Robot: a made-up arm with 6 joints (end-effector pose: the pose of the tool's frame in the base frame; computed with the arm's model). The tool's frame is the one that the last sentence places.
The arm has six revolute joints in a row. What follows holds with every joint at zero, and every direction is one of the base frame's. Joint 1 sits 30.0 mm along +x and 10.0 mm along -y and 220.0 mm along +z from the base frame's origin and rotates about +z. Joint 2 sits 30.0 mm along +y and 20.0 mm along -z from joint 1 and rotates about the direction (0.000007, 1, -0.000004). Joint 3 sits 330.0 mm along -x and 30.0 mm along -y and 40.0 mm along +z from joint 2 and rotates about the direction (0.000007, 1, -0.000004). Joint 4 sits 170.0 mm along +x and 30.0 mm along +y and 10.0 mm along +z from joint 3 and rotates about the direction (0.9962, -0.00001, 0.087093). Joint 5 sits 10.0 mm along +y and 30.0 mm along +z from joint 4 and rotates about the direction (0.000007, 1, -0.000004). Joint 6 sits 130.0 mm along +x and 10.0 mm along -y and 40.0 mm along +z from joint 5 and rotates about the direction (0.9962, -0.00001, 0.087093). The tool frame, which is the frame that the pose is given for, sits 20.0 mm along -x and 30.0 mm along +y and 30.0 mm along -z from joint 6; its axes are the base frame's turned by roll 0.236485, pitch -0.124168 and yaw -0.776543 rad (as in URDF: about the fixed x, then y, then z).
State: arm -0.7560 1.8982 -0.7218 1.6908 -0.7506 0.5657
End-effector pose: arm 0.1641 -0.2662 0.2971 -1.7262 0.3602 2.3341
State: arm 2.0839 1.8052 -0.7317 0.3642 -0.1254 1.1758
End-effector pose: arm -0.1683 0.2737 0.3313 -0.2779 1.4205 0.2372
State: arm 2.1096 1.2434 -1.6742 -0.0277 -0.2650 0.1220
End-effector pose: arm -0.1003 0.0814 0.7128 1.0401 0.0482 1.3016
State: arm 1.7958 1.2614 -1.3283 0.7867 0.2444 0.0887
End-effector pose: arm -0.0645 0.1855 0.5918 0.3428 0.9410 1.0250
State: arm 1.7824 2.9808 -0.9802 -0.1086 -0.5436 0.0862
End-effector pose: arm -0.1072 0.2867 -0.0641 -1.1676 0.4709 0.8773
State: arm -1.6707 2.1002 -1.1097 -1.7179 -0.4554 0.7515
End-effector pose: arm 0.1249 -0.3352 0.2232 -0.2472 0.7657 -1.4742
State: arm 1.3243 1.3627 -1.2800 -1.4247 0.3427 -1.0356
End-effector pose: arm 0.0791 0.2291 0.5337 -1.4911 -1.8636 0.3584
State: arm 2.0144 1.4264 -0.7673 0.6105 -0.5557 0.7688
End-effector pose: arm -0.0822 0.2285 0.4899 0.5119 1.2739 0.6201
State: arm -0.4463 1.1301 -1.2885 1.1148 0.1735 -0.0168
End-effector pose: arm 0.1907 -0.0499 0.6096 1.2416 -0.0187 -0.9153
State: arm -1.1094 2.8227 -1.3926 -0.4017 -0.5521 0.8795
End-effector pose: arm 0.3389 -0.3773 0.0422 0.8930 0.6770 -1.8209
